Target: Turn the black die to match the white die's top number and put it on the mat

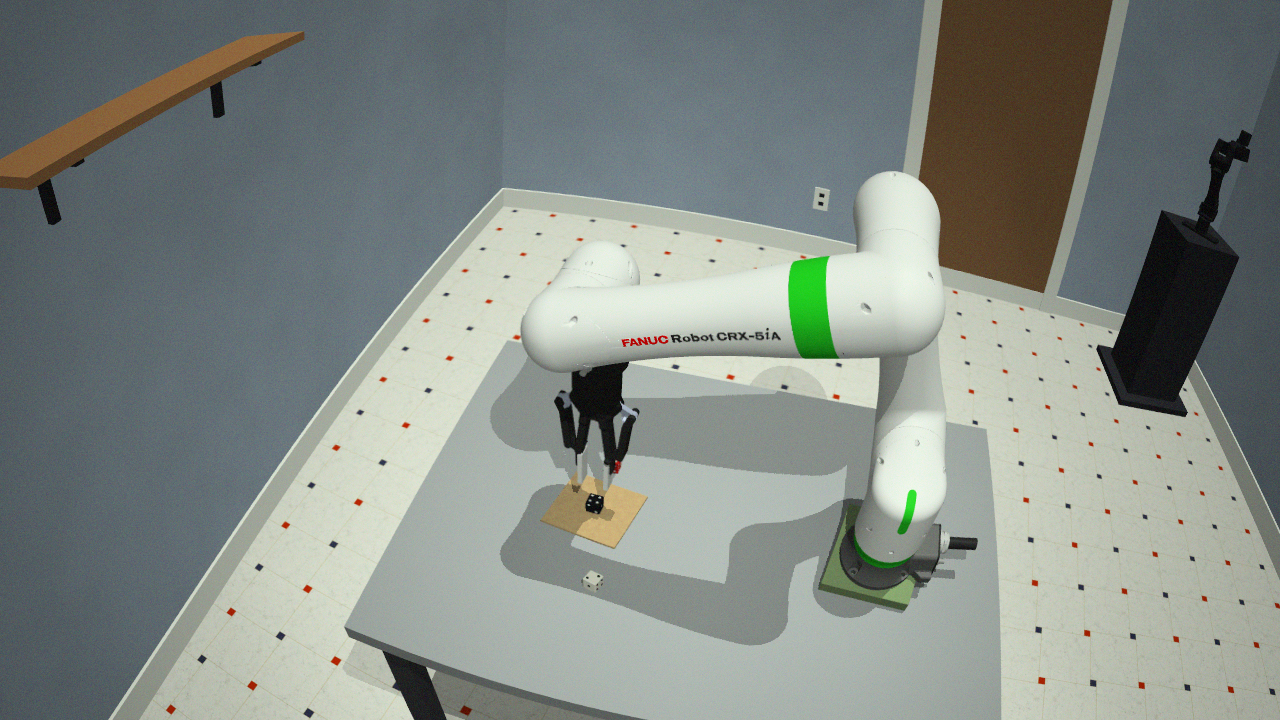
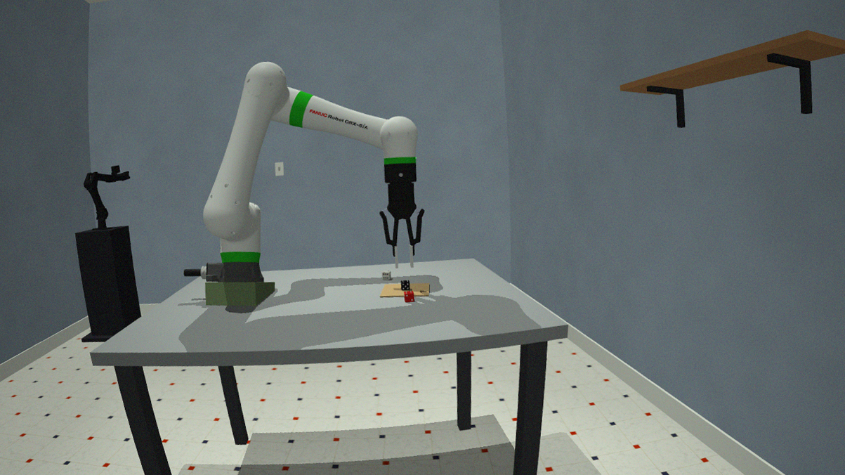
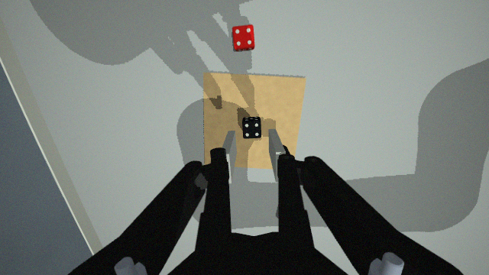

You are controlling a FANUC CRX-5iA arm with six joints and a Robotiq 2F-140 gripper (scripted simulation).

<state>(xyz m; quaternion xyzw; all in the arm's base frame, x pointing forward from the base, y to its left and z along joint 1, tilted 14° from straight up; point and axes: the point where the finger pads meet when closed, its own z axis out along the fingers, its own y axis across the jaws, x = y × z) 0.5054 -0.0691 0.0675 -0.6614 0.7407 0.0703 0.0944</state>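
The black die is 90 mm below my hand. Also, from my hand: white die 40 mm behind, 170 mm to the left, 90 mm below; tan mat 100 mm below; red die 10 mm behind, 110 mm to the right, 90 mm below.
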